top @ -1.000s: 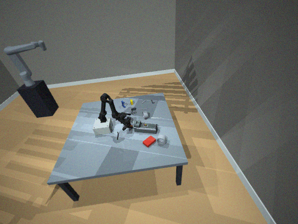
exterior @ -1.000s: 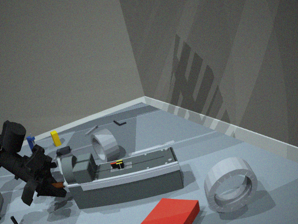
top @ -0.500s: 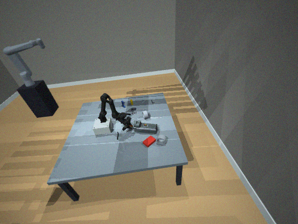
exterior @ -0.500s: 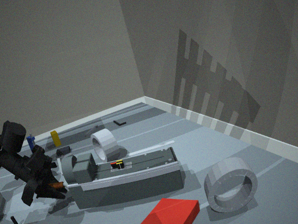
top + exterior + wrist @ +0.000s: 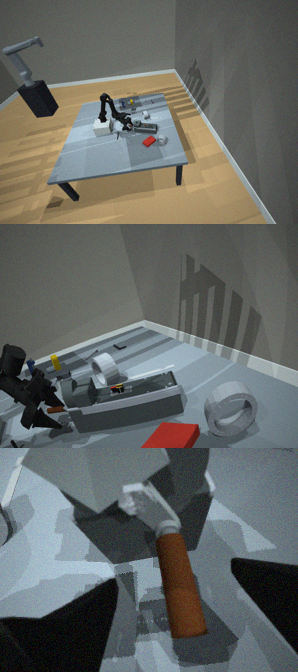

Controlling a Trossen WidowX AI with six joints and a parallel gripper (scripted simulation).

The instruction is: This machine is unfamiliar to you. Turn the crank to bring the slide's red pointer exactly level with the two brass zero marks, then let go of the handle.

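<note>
Now: the brown handle 1 cm behind my gripper tip and 3 cm above it. The rest, counted from my gripper tip: yellow block (2 cm behind, 56 cm to the left); blue clamp (13 cm behind, 51 cm to the left, 2 cm above); red pointer (15 cm ahead, 3 cm to the right, 5 cm above).
</note>
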